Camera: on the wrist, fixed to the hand. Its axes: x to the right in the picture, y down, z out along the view.
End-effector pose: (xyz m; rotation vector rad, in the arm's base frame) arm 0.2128 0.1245 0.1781 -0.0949 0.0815 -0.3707
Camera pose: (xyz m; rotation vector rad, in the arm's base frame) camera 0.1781 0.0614 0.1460 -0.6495 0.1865 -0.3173
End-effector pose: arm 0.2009 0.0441 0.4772 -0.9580 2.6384 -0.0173
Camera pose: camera 0.2355 -0.0076 0.5256 -1.0840 2.7015 0.7638
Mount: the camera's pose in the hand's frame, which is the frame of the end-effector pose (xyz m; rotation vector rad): -0.0072 -0.0675 -0.0401 -0.5630 0.0011 0.0221
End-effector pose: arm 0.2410 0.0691 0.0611 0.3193 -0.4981 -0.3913
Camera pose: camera 0.2368 0.0210 -0.0012 -0.2299 -0.3711 -0.4917
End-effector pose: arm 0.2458 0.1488 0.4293 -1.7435 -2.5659 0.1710
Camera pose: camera 0.1897 0.1204 0.4768 1.5977 2.3189 0.5105
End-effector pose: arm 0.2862 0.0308 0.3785 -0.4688 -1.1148 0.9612
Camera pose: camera 0.3493 -0.0058 0.4085 -0.9366 -1.3809 0.6538
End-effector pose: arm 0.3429 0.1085 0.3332 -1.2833 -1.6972 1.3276
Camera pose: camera 0.3599 0.1141 0.4100 -1.6033 -2.1495 0.8795
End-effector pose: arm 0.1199 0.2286 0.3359 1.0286 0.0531 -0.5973
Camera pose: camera 0.0900 0.2394 0.2637 0.4824 0.1991 -0.5196
